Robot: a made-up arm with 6 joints.
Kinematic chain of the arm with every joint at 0, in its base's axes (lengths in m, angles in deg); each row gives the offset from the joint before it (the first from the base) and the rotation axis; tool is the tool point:
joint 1: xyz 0 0 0.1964 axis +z
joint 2: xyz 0 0 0 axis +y
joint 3: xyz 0 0 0.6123 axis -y
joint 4: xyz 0 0 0 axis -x
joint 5: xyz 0.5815 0 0 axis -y
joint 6: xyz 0 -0.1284 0 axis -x
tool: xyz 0 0 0
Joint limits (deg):
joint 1: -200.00..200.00
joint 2: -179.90..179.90
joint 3: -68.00..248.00
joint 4: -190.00..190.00
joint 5: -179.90..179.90
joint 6: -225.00..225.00
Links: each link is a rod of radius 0.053 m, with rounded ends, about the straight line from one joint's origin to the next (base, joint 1, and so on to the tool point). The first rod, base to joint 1, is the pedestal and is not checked.
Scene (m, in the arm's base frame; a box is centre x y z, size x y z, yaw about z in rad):
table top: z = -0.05
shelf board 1: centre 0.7 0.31 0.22 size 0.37 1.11 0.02 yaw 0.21
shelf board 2: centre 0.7 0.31 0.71 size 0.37 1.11 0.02 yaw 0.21
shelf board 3: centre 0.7 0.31 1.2 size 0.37 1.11 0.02 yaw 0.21
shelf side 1: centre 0.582 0.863 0.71 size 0.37 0.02 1 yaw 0.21
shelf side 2: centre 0.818 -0.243 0.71 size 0.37 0.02 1 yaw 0.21
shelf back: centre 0.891 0.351 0.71 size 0.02 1.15 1 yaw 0.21
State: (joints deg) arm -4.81 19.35 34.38 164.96 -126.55 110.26
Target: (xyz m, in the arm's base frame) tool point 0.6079 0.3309 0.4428
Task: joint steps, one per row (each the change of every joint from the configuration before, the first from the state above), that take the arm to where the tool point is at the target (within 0.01 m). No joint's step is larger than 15 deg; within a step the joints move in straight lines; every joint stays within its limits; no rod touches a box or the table.
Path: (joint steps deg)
1: -2.89 -11.02 -14.63 -1.23 3.84 3.74
2: -2.88 -11.02 -14.62 -1.24 3.85 3.74
3: -2.89 -11.02 -14.63 -1.23 3.84 3.75
4: -2.89 -11.01 -14.62 -1.24 3.84 3.74
5: -2.88 -11.02 -14.63 -1.23 3.84 3.74
6: -2.89 -11.02 -14.62 -1.24 3.85 3.74
7: -2.89 -11.02 -14.63 -1.23 3.84 3.75
8: 7.15 12.85 8.62 3.33 -4.48 -4.37
9: 7.15 12.84 8.63 3.34 -4.49 -4.37
10: 7.16 12.85 8.62 3.34 -4.48 -4.36
11: 7.15 12.84 8.62 3.34 -4.48 -4.37
12: 7.15 12.85 8.63 3.34 -4.49 -4.36
13: 7.15 12.85 8.62 3.34 -4.48 -4.37

